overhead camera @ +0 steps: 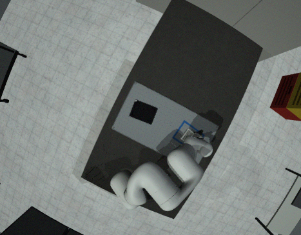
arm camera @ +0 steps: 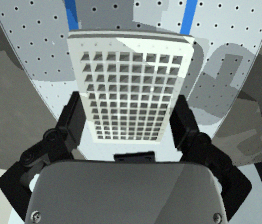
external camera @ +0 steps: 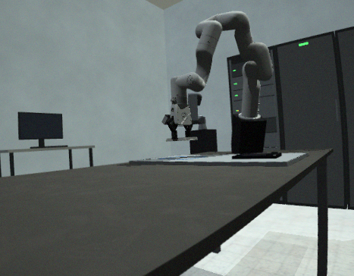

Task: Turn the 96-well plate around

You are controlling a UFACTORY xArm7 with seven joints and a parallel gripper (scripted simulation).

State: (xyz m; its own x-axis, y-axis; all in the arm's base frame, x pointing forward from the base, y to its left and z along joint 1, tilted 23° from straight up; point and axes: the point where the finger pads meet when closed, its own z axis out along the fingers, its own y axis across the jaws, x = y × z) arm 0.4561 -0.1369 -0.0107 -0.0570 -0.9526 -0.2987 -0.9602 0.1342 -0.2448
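The white 96-well plate lies 1 cm below my hand. Round my hand: black plate nest N1: 36 cm to the left, 9 cm below, 2 cm behind.
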